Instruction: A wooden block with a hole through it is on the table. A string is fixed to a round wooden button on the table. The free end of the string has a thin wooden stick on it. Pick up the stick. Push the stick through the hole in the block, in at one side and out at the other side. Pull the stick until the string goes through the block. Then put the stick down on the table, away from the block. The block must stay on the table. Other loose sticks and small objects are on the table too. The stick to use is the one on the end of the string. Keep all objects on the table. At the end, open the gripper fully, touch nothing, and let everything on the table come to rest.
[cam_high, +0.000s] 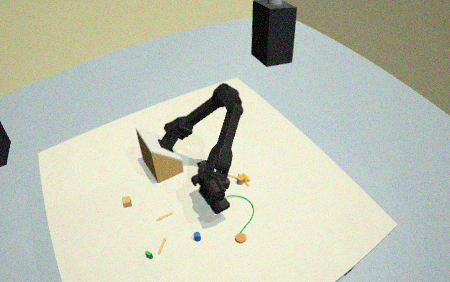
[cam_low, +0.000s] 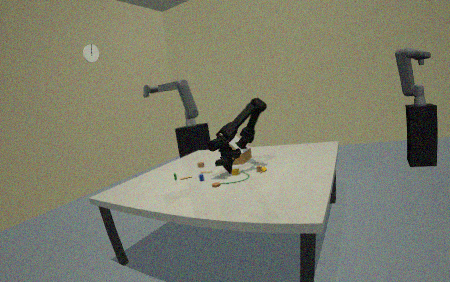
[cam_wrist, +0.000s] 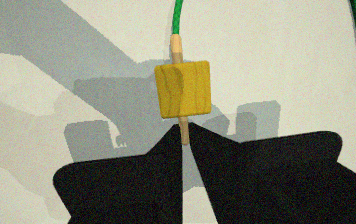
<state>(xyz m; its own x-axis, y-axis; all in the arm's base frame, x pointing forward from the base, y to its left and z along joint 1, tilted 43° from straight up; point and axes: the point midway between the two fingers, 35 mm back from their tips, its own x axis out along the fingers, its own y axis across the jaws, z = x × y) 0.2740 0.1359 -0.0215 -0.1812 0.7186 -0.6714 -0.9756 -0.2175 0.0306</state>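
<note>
Right now the yellow block is 3 cm to the left of my gripper tip and 1 cm above it. From my gripper tip the other things lie so: thin wooden stick (4 cm to the left, 1 cm behind, 1 cm above); blue cylinder (13 cm ahead, 11 cm to the right, 1 cm above); tan cylinder (15 cm to the left, 6 cm behind, 1 cm above).
</note>
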